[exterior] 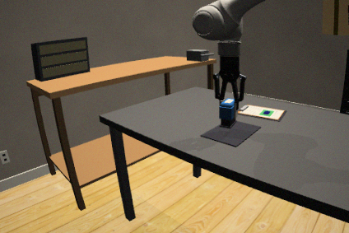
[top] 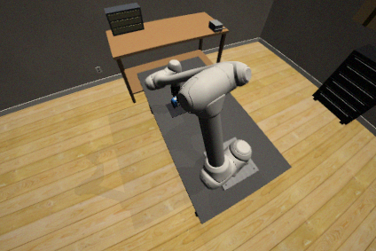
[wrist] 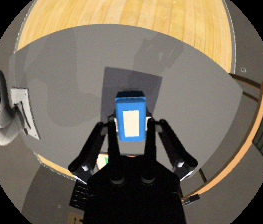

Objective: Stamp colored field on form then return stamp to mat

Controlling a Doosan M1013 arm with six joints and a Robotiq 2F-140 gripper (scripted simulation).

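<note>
The dark mat is 11 cm below my hand, 3 cm to the right of it and 1 cm behind it. The rest, counted from my hand: form (33 cm to the right, 10 cm below, 6 cm behind); blue stamp (2 cm below).
</note>
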